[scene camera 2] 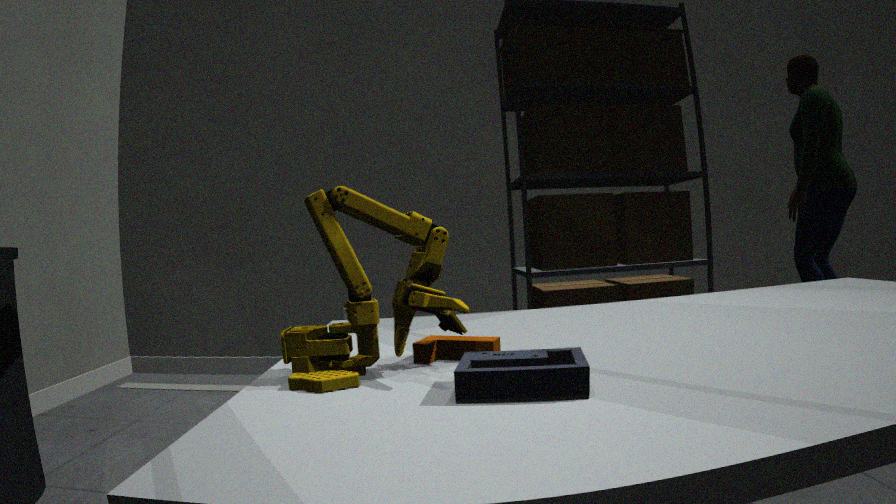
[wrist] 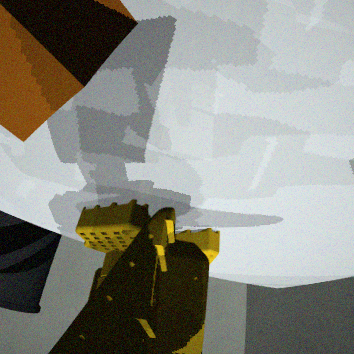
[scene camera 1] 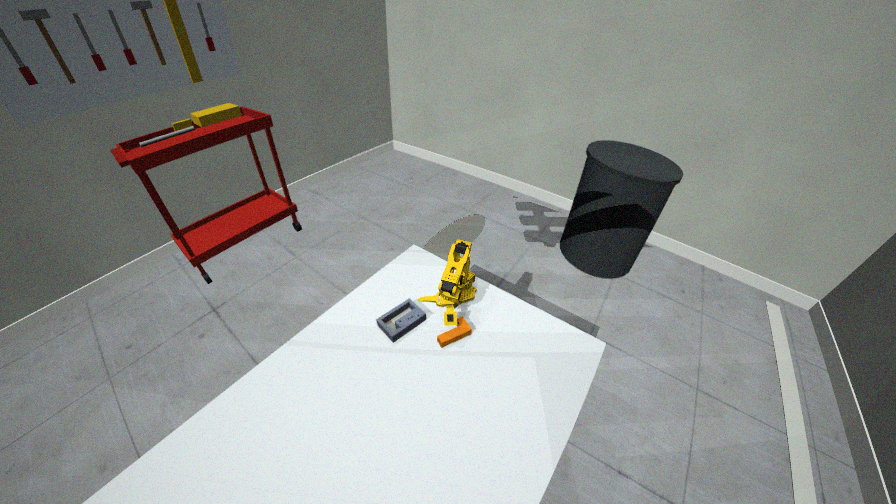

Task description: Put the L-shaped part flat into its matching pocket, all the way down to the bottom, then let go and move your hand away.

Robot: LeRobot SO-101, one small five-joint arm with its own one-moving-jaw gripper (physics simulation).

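Frame: origin at the arm's base, x ahead, y left, z up, level; metres.
Where they show: hand at its tool point: (scene camera 2: 399, 353) (wrist: 174, 220); arm's base at its link origin: (scene camera 2: 343, 380).
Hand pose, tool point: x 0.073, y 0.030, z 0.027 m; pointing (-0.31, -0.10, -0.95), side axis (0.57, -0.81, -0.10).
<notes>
Things, the pixels of their top centre, and the offset from my tool point. Level surfaces: height alone.
- orange L-shaped part at its top centre: (scene camera 2: 456, 340) (scene camera 1: 452, 329) dx +0.077, dy +0.051, dz +0.003 m
- dark grey block with the pocket, top centre: (scene camera 2: 522, 358) (scene camera 1: 401, 316) dx +0.144, dy -0.110, dz +0.010 m
- white table at its surface level: dz -0.027 m
The orange L-shaped part (scene camera 1: 454, 333) (scene camera 2: 463, 346) (wrist: 20, 95) lies flat on the white table, outside the pocket. The dark grey block with the pocket (scene camera 1: 413, 318) (scene camera 2: 521, 383) stands apart from it, left of the part in scene camera 1 and in front of it in scene camera 2; its recess holds no orange part. My gripper (scene camera 1: 434, 308) (scene camera 2: 432, 343) is wide open and empty. In scene camera 2 one jaw points down beside the part's left end and the other hangs over the part. In the wrist view one notched jaw shows, with the part at the upper left.
The yellow arm base (scene camera 1: 466, 293) (scene camera 2: 322, 380) sits near the corner of the white table (scene camera 1: 407, 426) (scene camera 2: 501, 445). Off the table are a black bin (scene camera 1: 626, 206) (wrist: 20, 270), a red cart (scene camera 1: 200, 144), a shelf rack (scene camera 2: 700, 144) with boxes, and a person (scene camera 2: 820, 137).
</notes>
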